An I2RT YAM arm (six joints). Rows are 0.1 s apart.
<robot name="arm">
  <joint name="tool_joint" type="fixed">
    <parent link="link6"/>
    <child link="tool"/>
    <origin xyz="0 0 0" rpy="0 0 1.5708"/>
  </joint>
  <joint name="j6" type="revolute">
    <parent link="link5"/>
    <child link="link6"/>
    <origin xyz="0.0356 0 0.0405" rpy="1.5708 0 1.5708"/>
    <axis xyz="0 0 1"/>
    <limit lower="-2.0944" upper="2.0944"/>
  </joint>
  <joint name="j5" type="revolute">
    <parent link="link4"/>
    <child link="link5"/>
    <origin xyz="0.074 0.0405 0.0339" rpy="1.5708 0 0"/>
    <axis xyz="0 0 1"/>
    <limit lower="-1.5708" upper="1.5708"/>
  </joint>
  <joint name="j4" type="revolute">
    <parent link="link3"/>
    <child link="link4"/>
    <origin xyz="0.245 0.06 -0.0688" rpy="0 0 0"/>
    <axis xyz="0 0 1"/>
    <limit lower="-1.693" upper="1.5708"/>
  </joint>
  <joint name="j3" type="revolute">
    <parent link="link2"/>
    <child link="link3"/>
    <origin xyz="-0.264 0 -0.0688" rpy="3.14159 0 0"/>
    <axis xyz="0 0 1"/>
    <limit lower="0" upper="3.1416"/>
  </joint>
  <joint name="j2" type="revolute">
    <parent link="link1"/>
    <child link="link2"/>
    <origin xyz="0.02 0.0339 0.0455" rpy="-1.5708 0 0"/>
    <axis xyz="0 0 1"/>
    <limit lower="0" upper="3.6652"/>
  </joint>
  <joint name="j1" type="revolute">
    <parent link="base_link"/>
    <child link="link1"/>
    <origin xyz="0 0 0.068" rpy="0 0 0"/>
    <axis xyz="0 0 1"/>
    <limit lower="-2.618" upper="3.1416"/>
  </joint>
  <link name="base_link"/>
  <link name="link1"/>
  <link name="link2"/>
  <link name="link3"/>
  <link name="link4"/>
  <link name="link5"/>
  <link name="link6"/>
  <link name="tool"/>
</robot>
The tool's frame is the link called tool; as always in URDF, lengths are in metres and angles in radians.
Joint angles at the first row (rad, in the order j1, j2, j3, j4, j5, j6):
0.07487 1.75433 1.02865 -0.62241 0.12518 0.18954
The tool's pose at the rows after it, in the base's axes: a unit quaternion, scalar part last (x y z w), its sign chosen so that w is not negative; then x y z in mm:
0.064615 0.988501 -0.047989 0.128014 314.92 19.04 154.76
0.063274 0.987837 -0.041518 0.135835 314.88 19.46 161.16
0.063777 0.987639 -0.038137 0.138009 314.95 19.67 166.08
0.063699 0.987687 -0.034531 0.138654 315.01 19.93 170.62
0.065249 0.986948 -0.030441 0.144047 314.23 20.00 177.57
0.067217 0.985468 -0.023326 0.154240 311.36 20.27 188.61
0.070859 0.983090 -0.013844 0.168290 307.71 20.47 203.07
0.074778 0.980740 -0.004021 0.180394 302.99 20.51 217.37
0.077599 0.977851 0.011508 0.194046 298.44 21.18 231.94
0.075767 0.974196 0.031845 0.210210 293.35 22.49 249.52
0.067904 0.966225 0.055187 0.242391 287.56 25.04 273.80
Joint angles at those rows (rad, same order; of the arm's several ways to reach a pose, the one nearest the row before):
0.07501 1.73719 1.03257 -0.62396 0.12996 0.18971
0.07511 1.72020 1.03881 -0.62977 0.11895 0.18749
0.07509 1.71061 1.04858 -0.64400 0.11299 0.18900
0.07512 1.70294 1.05921 -0.66014 0.10605 0.18967
0.07482 1.68573 1.06801 -0.67444 0.09978 0.19285
0.07517 1.65252 1.07512 -0.69270 0.08923 0.19785
0.07515 1.61112 1.08700 -0.71557 0.07569 0.20640
0.07475 1.56972 1.09942 -0.74261 0.06118 0.21588
0.07515 1.52982 1.11441 -0.76572 0.03622 0.22638
0.07671 1.48707 1.13820 -0.79345 0.00165 0.23158
0.08264 1.43320 1.17276 -0.80897 -0.03421 0.23172

